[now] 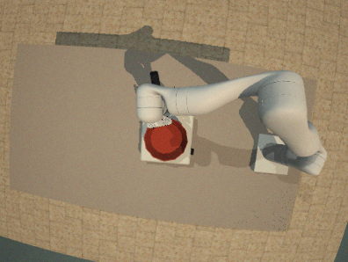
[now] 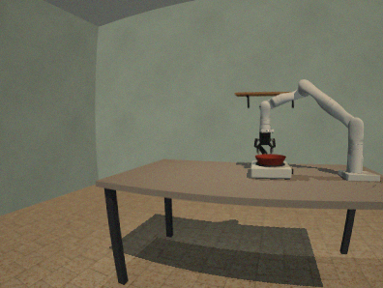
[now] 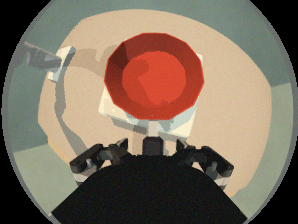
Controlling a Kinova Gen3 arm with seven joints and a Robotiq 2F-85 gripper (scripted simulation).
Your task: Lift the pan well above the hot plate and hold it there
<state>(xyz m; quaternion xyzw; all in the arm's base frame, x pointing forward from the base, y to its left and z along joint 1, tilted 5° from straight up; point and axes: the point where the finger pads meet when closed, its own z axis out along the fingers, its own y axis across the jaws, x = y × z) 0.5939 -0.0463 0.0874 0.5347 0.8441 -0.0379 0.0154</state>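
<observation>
Right now the pan is 70 mm to the left of my hand, 30 mm behind it and 10 mm below it. Also, from my hand: hot plate: 120 mm to the left, 80 mm below, 80 mm behind.
</observation>
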